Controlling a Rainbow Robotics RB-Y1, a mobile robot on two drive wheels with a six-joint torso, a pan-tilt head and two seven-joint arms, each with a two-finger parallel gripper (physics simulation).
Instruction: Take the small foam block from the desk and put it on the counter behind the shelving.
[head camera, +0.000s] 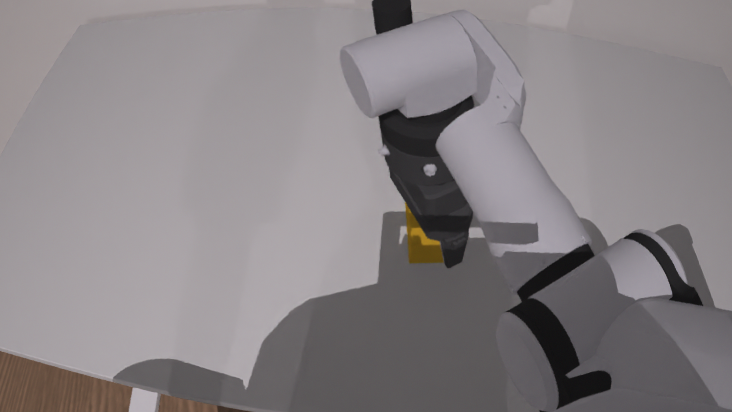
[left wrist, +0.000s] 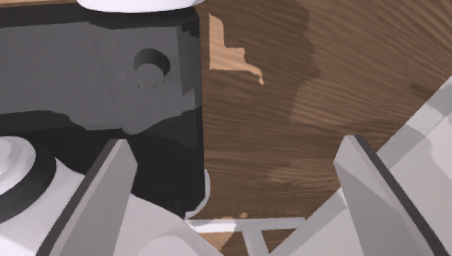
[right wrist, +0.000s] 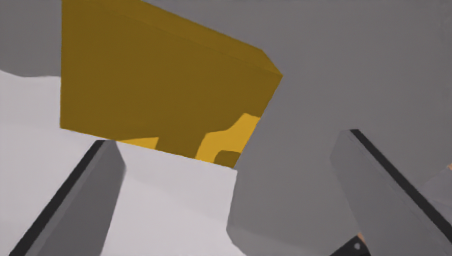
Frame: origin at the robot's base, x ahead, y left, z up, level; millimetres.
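Seen in the pictures: left gripper, fingertip midpoint: (left wrist: 234, 150); right gripper, fingertip midpoint: (head camera: 431, 227) (right wrist: 228, 149).
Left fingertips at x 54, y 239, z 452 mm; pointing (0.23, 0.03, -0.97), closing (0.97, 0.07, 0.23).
Note:
A point is followed by its place in that frame.
The yellow foam block (head camera: 424, 252) {x 364, y -191, z 747 mm} (right wrist: 165, 75) {x 406, y -228, z 766 mm} rests on the white desk (head camera: 153, 179) {x 598, y 150, z 721 mm} (right wrist: 165, 205) {x 414, y -83, z 721 mm}. In the head camera it is partly hidden behind my right gripper (head camera: 454, 255) (right wrist: 228, 136) {x 376, y -200, z 781 mm}. That gripper is open and empty, pointing down at the block. In the right wrist view the block lies in the upper left, beyond the left-hand fingertip and the gap between the fingers, and runs out of the top of the picture. My left gripper (left wrist: 234, 150) {x 54, y 239, z 452 mm} is open and empty, away from the block. The counter and the shelving do not show.
A pale wall (head camera: 640, 25) {x 736, y -842, z 766 mm} stands behind the desk's far edge. Wooden floor (head camera: 51, 378) {x 596, y 774, z 1 mm} (left wrist: 280, 150) {x 382, y -286, z 1 mm} shows past the desk's near edge. The robot's dark base (left wrist: 55, 70) {x -144, y 160, z 169 mm} fills the upper left of the left wrist view. My right arm (head camera: 517, 189) {x 235, y -186, z 1045 mm} reaches over the desk and casts a broad shadow.

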